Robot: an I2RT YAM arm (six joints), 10 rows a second.
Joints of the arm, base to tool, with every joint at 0 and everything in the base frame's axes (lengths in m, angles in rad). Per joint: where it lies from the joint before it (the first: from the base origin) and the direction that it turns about. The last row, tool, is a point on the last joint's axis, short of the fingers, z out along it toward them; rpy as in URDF.
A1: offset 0 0 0.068 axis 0 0 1
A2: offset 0.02 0.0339 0.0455 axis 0 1 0
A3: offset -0.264 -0.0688 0 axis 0 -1 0
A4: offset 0.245 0.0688 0.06 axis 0 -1 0
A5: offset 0.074 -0.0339 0.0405 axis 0 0 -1
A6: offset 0.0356 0 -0.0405 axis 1 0 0
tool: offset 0 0 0 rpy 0 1.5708 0
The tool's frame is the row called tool.
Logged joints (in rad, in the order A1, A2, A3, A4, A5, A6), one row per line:
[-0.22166, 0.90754, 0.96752, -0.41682, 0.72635, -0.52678]
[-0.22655, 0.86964, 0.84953, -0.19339, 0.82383, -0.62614]
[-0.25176, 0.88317, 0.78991, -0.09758, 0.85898, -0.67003]
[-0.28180, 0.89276, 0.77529, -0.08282, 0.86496, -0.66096]
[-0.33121, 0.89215, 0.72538, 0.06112, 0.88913, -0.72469]
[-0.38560, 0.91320, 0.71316, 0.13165, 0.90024, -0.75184]
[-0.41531, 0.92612, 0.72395, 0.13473, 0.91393, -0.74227]
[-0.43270, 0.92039, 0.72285, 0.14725, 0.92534, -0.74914]
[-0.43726, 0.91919, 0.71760, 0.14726, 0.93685, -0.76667]
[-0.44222, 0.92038, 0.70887, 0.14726, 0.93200, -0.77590]
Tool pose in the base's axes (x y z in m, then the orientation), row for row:
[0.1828, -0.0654, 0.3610, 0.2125, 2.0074, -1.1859]
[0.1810, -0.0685, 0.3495, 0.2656, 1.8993, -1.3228]
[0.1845, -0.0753, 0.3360, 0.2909, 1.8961, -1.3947]
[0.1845, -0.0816, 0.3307, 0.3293, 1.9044, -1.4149]
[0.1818, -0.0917, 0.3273, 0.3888, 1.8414, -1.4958]
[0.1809, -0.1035, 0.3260, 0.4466, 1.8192, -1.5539]
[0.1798, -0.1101, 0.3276, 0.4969, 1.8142, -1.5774]
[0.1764, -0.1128, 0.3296, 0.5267, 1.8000, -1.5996]
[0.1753, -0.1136, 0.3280, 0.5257, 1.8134, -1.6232]
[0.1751, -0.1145, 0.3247, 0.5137, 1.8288, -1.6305]
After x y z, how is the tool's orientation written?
As a rotation vector, in radians.
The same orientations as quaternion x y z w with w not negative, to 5 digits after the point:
[0.08359, 0.78968, -0.46651, 0.38960]
[0.10474, 0.74899, -0.52165, 0.39487]
[0.11368, 0.74096, -0.54502, 0.37550]
[0.12802, 0.74036, -0.55006, 0.36458]
[0.15086, 0.71447, -0.58037, 0.36048]
[0.17213, 0.70115, -0.59890, 0.34654]
[0.19060, 0.69588, -0.60505, 0.33665]
[0.20156, 0.68884, -0.61215, 0.33189]
[0.20002, 0.68998, -0.61761, 0.32011]
[0.19484, 0.69365, -0.61844, 0.31372]

